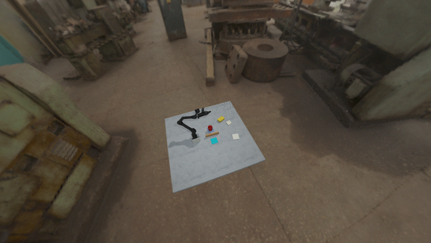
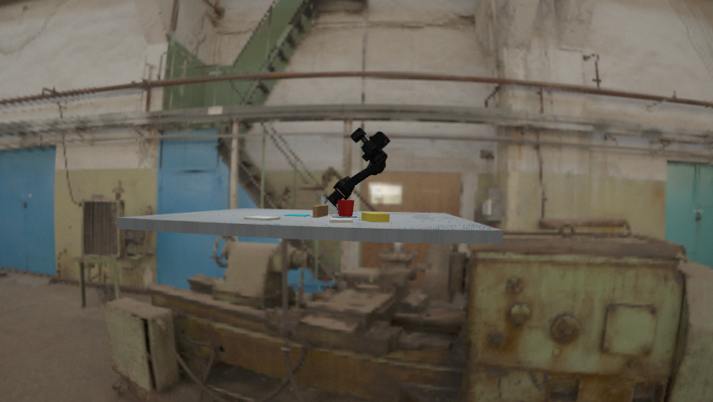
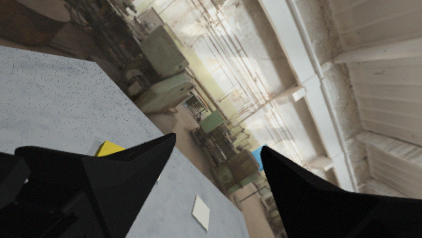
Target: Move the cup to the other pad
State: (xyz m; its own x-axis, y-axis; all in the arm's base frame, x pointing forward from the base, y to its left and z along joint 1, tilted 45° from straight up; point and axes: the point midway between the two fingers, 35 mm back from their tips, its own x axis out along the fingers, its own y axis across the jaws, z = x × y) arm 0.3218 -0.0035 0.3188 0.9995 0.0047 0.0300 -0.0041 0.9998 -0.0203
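Right now my gripper tip is 290 mm above the red cup, 100 mm to the left of it and 60 mm past it. Round my gripper tip: cyan pad 340 mm below, 320 mm to the right, 60 mm behind; wooden bar 310 mm below, 210 mm to the right, 60 mm behind; light blue pad 340 mm below, 100 mm to the right, 60 mm behind.
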